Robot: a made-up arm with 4 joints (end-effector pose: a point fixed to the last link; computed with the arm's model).
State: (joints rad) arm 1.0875 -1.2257 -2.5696 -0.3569
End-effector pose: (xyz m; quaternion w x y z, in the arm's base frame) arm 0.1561 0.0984 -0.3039 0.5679 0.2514 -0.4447 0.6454
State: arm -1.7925 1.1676 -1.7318 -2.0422
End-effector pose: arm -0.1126 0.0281 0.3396 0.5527 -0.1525 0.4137 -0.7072
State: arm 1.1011 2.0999 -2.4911 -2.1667
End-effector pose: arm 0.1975 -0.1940 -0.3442 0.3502 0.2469 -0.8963 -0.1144
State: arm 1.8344 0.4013 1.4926 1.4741
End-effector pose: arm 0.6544 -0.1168 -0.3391 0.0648 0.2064 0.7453 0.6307
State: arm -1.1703 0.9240 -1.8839 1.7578
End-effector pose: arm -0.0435 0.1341 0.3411 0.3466 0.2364 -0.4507 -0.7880
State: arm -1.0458 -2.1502 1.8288 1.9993
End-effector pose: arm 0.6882 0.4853 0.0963 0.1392 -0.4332 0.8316 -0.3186
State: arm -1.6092 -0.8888 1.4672 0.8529
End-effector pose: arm -0.3493 0.6861 0.3642 0.8141 -0.3853 0.1194 -0.4177
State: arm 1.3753 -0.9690 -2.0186 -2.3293
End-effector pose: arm -0.0181 0.1042 -0.2708 0.2778 0.7944 0.3140 0.4395
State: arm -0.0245 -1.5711 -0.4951 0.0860
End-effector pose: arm -0.2157 0.3114 -0.0127 0.6531 -0.7165 -0.1885 0.1569
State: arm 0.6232 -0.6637 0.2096 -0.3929
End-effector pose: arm 0.0790 0.3837 0.5082 0.9103 -0.1439 0.3881 -0.0090
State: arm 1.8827 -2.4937 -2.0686 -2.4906
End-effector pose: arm -0.2593 -0.0635 -0.2133 0.2524 -0.4197 -0.8162 -0.3066
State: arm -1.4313 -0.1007 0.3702 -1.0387
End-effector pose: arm -0.5389 0.0978 0.0185 0.7634 0.4004 -0.4583 0.2166
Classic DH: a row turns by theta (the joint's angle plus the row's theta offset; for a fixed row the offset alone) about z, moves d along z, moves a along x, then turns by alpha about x. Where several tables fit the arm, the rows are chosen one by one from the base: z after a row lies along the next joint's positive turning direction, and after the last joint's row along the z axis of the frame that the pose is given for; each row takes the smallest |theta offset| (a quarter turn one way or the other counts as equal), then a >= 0, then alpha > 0; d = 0 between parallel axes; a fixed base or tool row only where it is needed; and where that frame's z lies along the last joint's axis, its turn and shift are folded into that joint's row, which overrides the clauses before.
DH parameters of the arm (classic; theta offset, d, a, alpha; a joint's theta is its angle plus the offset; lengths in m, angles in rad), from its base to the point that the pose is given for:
base (fixed): 0 0.1032 0 -1.5708
joint 1: 1.5708 0.0005 0.0262 1.5708
joint 2: 0 0.1738 -0.3746 -1.5708
joint 3: 0 0.1284 -0.0554 -1.5708
joint 4: 1.5708 0.3754 0.0504 -1.5708
tool (fixed): 1.5708 0.0709 0 0

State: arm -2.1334 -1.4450 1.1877 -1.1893
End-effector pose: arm -0.0543 0.7361 0.1469 0.5200 0.4232 -0.6520 -0.3542
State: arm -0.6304 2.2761 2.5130 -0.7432
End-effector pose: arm 0.6214 -0.4356 0.1350 0.2303 0.0889 0.6455 0.7228
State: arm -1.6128 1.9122 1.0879 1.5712
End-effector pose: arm 0.0876 -0.7788 0.2001 0.5201 -0.2676 -0.6696 0.4578
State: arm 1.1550 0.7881 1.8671 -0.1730
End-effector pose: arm 0.6300 -0.4486 -0.0503 0.0238 0.3633 0.9298 0.0537
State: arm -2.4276 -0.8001 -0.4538 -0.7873
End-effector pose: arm 0.0595 0.2258 -0.1246 0.1927 -0.1525 -0.9680 0.0502
